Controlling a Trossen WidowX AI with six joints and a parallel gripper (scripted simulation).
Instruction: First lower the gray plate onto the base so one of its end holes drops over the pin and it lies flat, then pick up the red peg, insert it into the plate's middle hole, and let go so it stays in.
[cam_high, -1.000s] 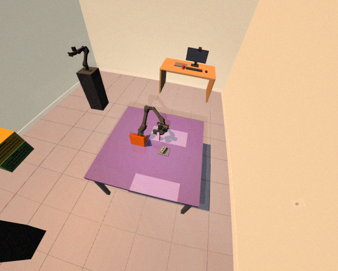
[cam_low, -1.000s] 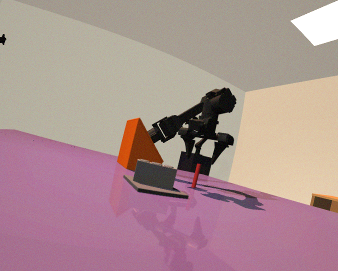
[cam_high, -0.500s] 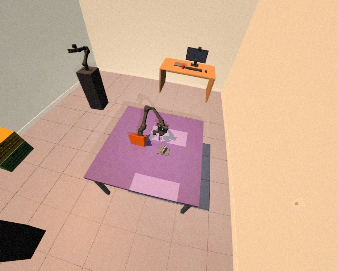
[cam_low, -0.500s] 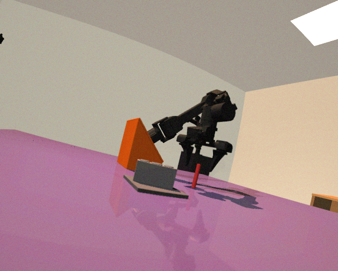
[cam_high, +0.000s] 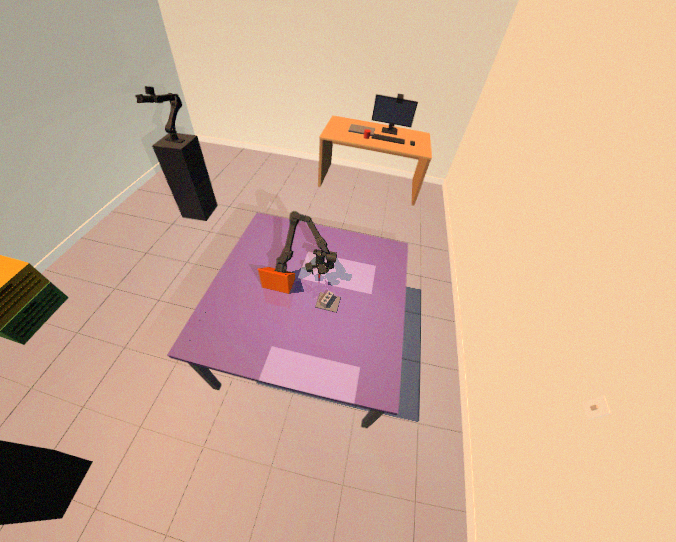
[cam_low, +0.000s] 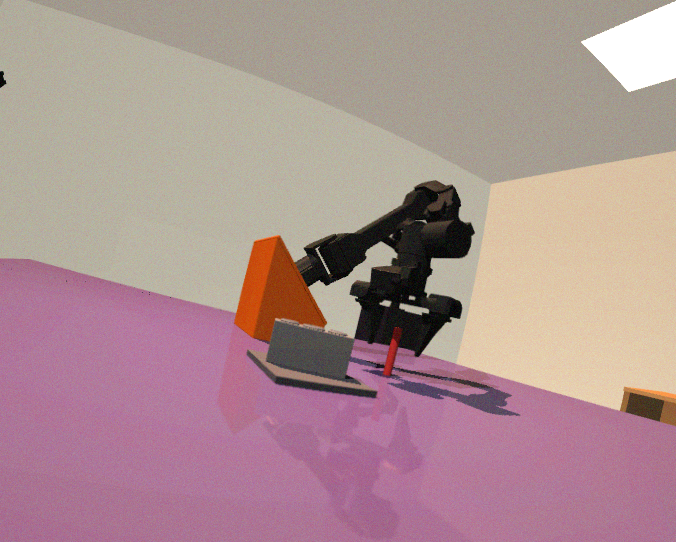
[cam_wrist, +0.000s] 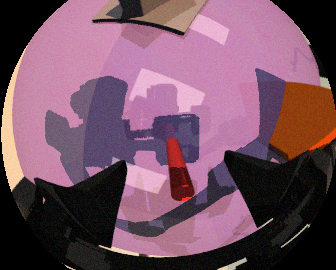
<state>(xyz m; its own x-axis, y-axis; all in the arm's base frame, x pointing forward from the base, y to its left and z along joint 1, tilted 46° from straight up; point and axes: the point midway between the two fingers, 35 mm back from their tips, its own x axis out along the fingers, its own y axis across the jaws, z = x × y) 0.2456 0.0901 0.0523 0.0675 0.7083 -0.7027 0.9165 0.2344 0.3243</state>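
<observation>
My gripper tip is now right at the red peg. Also, from my gripper tip: gray plate (9 cm ahead, 19 cm to the right); then base (10 cm ahead, 18 cm to the right, 3 cm below).
</observation>
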